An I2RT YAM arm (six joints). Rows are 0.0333 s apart.
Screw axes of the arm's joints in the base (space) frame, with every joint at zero. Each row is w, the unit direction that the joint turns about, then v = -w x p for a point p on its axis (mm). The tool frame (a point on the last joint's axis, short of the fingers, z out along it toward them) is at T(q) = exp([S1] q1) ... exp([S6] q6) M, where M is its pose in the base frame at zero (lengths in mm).
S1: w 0 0 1 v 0 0 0
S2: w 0 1 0 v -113.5 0 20
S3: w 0 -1 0 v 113.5 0 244
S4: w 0 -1 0 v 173.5 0 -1
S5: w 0 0 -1 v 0 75 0
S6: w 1 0 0 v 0 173.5 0
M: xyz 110.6 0 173.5 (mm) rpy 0 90 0 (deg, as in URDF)
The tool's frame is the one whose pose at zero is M.
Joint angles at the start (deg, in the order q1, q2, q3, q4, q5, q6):
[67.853 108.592 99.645 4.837 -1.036 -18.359]
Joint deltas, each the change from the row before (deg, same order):
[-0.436 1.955 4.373 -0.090 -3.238 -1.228]
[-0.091 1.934 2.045 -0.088 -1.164 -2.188]
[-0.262 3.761 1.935 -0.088 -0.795 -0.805]
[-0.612 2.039 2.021 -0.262 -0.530 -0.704]
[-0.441 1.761 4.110 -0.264 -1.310 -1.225]
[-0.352 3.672 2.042 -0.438 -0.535 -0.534]
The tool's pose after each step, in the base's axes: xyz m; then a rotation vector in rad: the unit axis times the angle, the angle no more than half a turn. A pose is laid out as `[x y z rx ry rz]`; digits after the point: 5 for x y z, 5 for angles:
[0.17894 0.43714 0.38905 -1.17664 1.15331 0.70320]
[0.18212 0.44467 0.38632 -1.20692 1.11811 0.68896]
[0.19011 0.45918 0.36753 -1.24256 1.12885 0.67968]
[0.19801 0.46485 0.36262 -1.25072 1.12519 0.66901]
[0.20328 0.46911 0.37291 -1.24443 1.07540 0.67101]
[0.21204 0.48165 0.35292 -1.27559 1.09447 0.66158]

